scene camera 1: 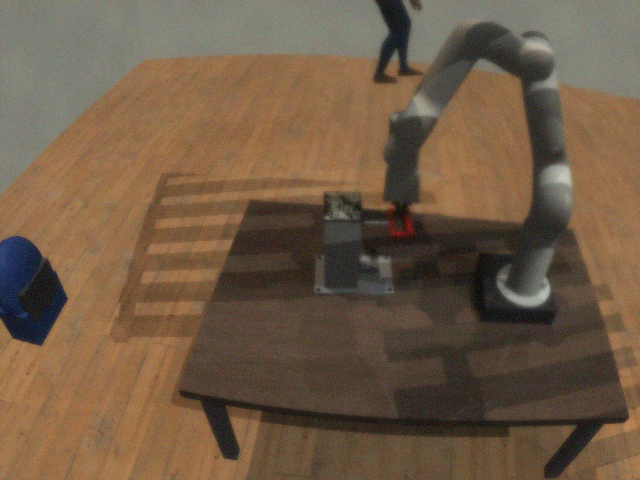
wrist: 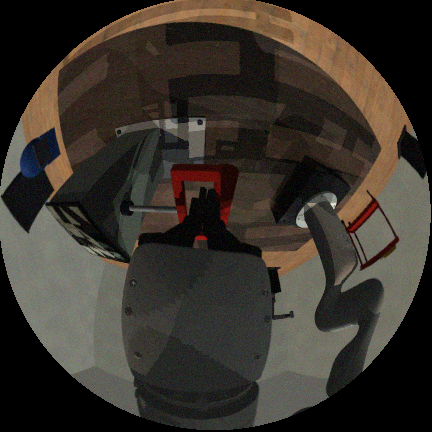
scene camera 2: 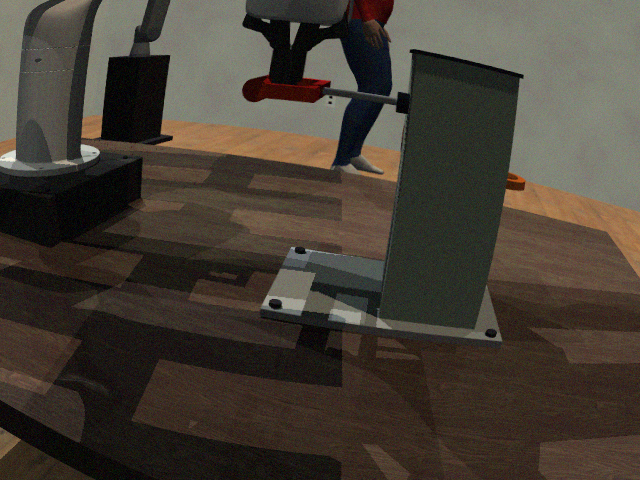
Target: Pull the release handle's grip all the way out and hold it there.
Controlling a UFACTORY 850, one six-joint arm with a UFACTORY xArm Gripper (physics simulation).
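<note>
The release handle's red grip [scene camera 1: 408,227] [scene camera 2: 292,92] [wrist: 196,173] is a rectangular frame on a thin grey rod [scene camera 1: 377,222] [scene camera 2: 361,96] [wrist: 155,209]. The rod runs from a black collar [scene camera 2: 403,102] [wrist: 127,207] on the side of the tall grey-green housing [scene camera 1: 342,253] [scene camera 2: 449,191] [wrist: 95,175], and a length of it shows between collar and grip. My gripper [scene camera 1: 401,210] [scene camera 2: 287,80] [wrist: 205,196] is shut with nothing between its fingers. The fingertips stand down inside the opening of the red frame; in scene camera 2 the frame's side hides their ends.
The housing stands on a bolted metal plate [scene camera 1: 385,286] [scene camera 2: 289,291] [wrist: 197,142] on the dark wooden table [scene camera 1: 310,361] [scene camera 2: 248,413]. The arm's black base block [scene camera 1: 488,310] [scene camera 2: 103,191] [wrist: 295,187] is on the side away from the housing. A person [scene camera 1: 395,41] [scene camera 2: 367,93] stands beyond the table.
</note>
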